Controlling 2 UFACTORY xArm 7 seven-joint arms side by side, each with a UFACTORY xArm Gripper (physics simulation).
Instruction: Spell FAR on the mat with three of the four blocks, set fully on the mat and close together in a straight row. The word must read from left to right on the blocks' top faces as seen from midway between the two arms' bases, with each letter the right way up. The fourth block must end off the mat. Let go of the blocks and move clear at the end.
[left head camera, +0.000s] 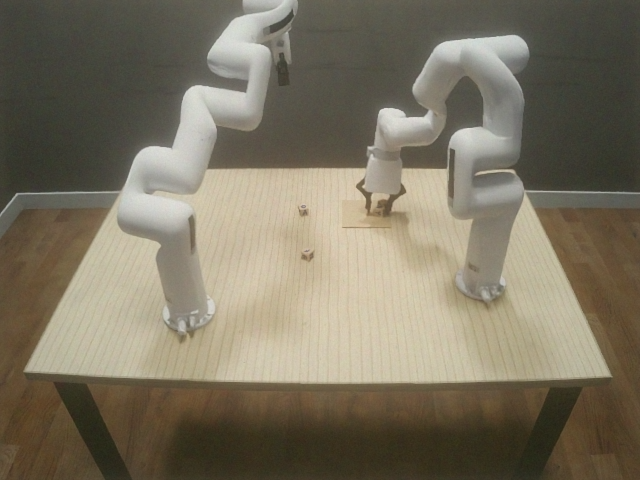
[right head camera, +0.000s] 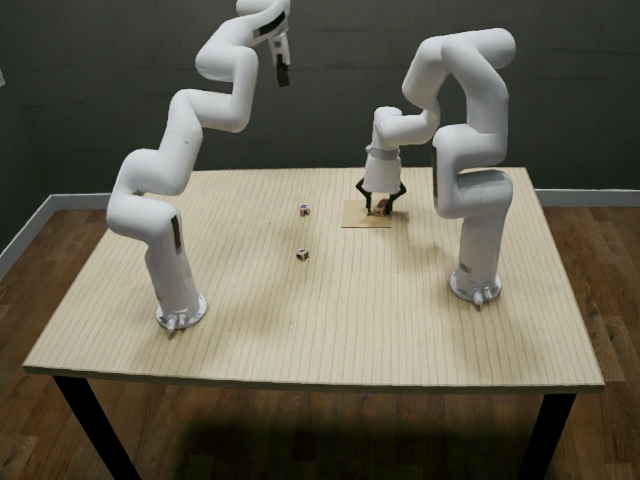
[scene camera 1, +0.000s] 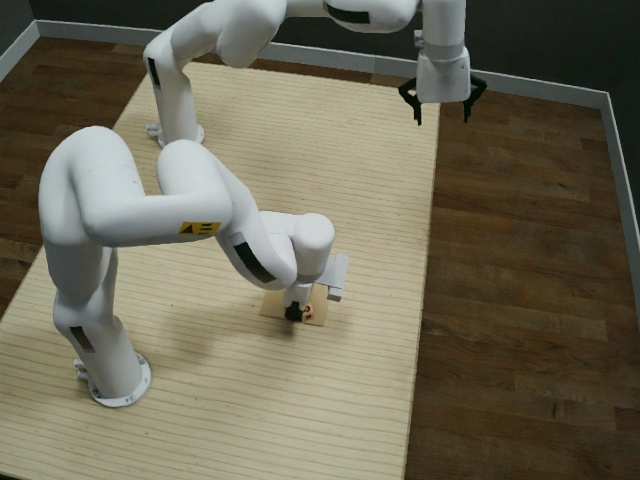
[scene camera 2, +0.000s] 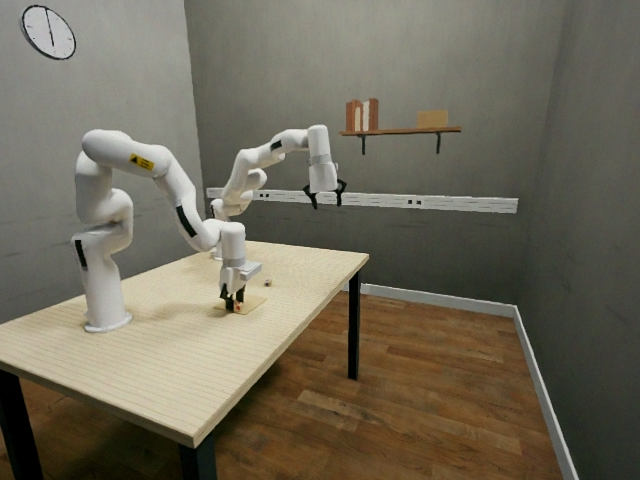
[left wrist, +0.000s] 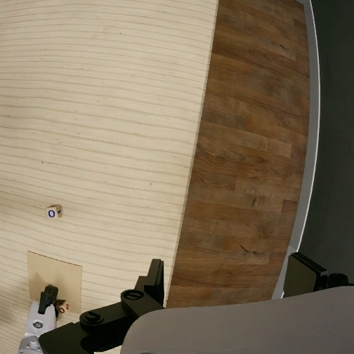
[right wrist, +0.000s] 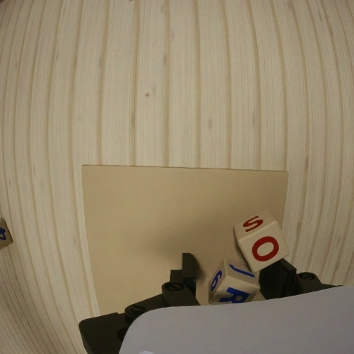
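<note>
The mat (left head camera: 356, 219) (right head camera: 354, 219) (scene camera 1: 269, 305) (right wrist: 130, 215) holds two blocks near its right side. A red-lettered block (scene camera 1: 308, 312) (scene camera 2: 238, 306) (left wrist: 63, 306) (right wrist: 262, 242) shows O and S and looks tilted. A blue-lettered block (right wrist: 234, 282) showing R touches or nearly touches it. My right gripper (left head camera: 378, 212) (right head camera: 378, 212) is open around the blue-lettered block, its right finger close to the red-lettered one. A block (left head camera: 303, 209) (right head camera: 304, 210) (left wrist: 52, 212) lies left of the mat; another block (left head camera: 307, 254) (right head camera: 302, 254) lies nearer the front. My left gripper (scene camera 1: 442, 121) (scene camera 2: 327, 206) is open and empty, high up.
The wooden table (left head camera: 330, 320) (right head camera: 330, 320) carries both arms, with the right arm reaching over the mat. The left gripper hangs high near the table's far edge. A wall shelf (scene camera 2: 403, 131) with books is behind, well off the table.
</note>
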